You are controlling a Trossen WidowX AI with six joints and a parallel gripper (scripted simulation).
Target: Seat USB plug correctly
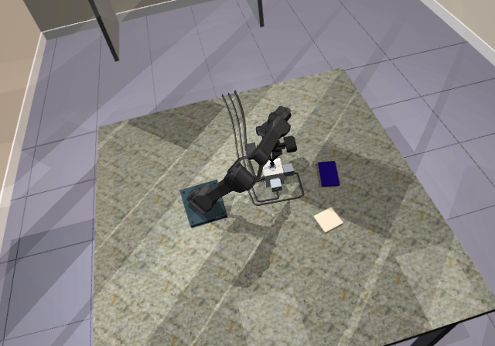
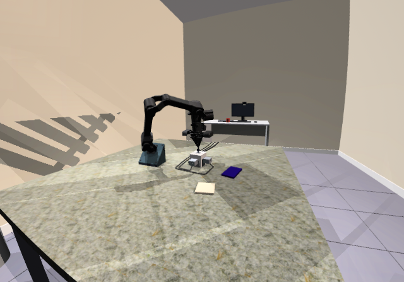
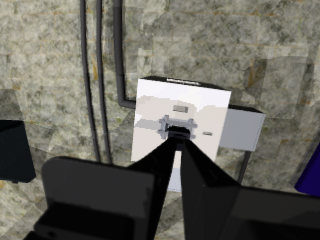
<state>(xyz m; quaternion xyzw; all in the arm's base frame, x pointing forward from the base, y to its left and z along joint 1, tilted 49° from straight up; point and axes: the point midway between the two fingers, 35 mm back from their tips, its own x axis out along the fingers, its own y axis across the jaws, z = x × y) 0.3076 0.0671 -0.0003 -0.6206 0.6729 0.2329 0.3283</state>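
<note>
Right now my gripper tip is 2 cm above the dark USB plug. Also, from my gripper tip: dark blue flat block 22 cm ahead, 7 cm to the right, 11 cm below; then USB socket 5 cm below; then beige flat block 12 cm ahead, 27 cm to the right, 11 cm below.
</note>
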